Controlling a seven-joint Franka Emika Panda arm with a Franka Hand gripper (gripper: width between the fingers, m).
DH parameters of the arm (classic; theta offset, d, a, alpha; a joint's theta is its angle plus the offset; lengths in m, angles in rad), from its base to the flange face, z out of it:
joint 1: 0 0.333 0 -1.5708
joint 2: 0 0 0 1.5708
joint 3: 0 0.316 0.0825 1.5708
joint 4: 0 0 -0.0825 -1.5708
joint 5: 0 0.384 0 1.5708
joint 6: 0 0 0.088 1.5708
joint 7: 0 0.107 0 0
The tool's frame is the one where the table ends.
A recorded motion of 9 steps. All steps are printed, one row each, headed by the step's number.
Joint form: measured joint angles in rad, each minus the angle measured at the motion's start. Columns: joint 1, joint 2, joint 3, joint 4, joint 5, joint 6, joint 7.
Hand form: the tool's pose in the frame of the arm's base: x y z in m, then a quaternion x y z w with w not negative. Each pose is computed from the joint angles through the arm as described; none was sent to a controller.
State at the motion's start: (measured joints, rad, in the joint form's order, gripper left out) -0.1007 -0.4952 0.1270 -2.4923 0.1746 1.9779 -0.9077
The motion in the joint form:
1: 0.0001 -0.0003 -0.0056 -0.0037 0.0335 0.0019 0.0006
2: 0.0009 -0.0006 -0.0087 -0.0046 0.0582 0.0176 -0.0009
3: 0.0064 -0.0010 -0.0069 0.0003 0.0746 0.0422 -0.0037
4: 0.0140 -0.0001 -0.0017 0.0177 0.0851 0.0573 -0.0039
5: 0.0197 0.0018 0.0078 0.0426 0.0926 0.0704 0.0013
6: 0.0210 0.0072 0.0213 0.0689 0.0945 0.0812 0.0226
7: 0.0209 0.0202 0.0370 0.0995 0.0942 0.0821 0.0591
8: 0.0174 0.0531 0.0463 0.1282 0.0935 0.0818 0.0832
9: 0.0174 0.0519 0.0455 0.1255 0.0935 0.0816 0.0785
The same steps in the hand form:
1: 0.3924 0.0226 0.4555 -0.91353 -0.40123 -0.01924 0.06414
2: 0.3940 0.0228 0.4569 -0.91517 -0.39549 -0.03135 0.07113
3: 0.3974 0.0263 0.4616 -0.91430 -0.39601 -0.04746 0.07054
4: 0.4020 0.0322 0.4708 -0.91193 -0.39988 -0.06271 0.06735
5: 0.4074 0.0395 0.4830 -0.90958 -0.40327 -0.07881 0.06189
6: 0.4130 0.0467 0.4942 -0.91018 -0.40023 -0.09116 0.05549
7: 0.4192 0.0548 0.5032 -0.91353 -0.39157 -0.09694 0.05227
8: 0.4287 0.0584 0.5031 -0.91703 -0.38374 -0.09387 0.05468
9: 0.4281 0.0579 0.5023 -0.91637 -0.38544 -0.09328 0.05476

